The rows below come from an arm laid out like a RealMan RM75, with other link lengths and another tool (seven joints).
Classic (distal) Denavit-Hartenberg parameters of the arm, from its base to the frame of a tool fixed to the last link. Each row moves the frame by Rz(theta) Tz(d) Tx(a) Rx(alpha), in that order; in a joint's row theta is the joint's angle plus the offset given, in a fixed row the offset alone. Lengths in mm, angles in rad.
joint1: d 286.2, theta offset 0, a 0, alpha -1.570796
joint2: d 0, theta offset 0, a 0, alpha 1.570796
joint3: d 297, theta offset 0, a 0, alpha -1.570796
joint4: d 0, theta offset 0, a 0, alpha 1.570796
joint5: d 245.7, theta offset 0, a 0, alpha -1.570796
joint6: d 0, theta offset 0, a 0, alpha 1.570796
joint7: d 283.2, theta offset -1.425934, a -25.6, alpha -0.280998
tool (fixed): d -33.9, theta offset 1.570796, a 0, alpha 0
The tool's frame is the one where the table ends.
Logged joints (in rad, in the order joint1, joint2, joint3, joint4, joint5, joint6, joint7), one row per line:
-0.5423 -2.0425 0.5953 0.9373 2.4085 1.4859 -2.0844
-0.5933 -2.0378 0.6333 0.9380 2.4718 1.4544 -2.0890
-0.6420 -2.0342 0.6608 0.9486 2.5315 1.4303 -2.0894
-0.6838 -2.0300 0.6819 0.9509 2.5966 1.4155 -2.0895
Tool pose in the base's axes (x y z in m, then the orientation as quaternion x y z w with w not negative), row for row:
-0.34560 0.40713 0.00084 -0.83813 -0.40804 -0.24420 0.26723
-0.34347 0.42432 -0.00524 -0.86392 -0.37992 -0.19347 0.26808
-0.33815 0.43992 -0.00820 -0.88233 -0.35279 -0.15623 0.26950
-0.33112 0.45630 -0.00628 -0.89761 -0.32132 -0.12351 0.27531
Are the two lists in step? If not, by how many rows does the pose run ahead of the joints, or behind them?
The pose runs 1 row behind the joints: the pose in row i belongs to the joints in row i - 1.
